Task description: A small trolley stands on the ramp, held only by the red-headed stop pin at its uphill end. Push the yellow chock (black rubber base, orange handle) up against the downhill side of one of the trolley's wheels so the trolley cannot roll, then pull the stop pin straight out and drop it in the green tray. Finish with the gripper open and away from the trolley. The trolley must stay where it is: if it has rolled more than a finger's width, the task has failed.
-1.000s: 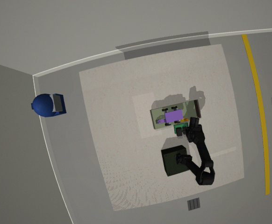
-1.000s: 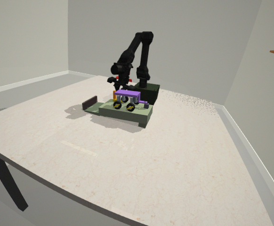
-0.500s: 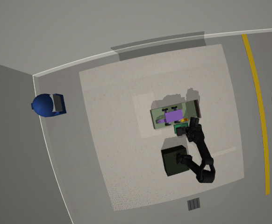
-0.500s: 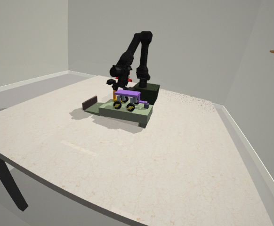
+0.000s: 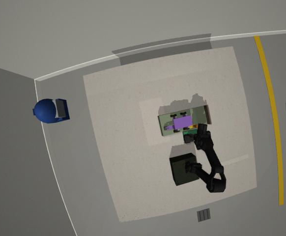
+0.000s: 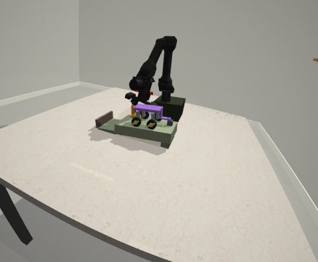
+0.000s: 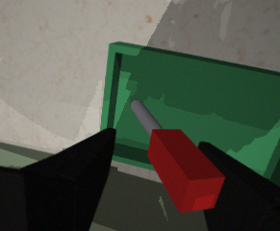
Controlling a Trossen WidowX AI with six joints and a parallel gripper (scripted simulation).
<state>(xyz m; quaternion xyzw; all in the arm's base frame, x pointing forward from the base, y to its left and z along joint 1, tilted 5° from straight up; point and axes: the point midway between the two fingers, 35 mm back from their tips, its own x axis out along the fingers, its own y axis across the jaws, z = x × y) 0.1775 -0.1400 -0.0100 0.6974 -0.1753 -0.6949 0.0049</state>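
The stop pin lies right at my gripper tip. The rest, counted from my gripper tip: ramp (140 mm ahead, 80 mm to the left, 10 mm below); then chock (80 mm ahead, 10 mm to the left, 30 mm above); then green tray (20 mm to the left, 60 mm below).
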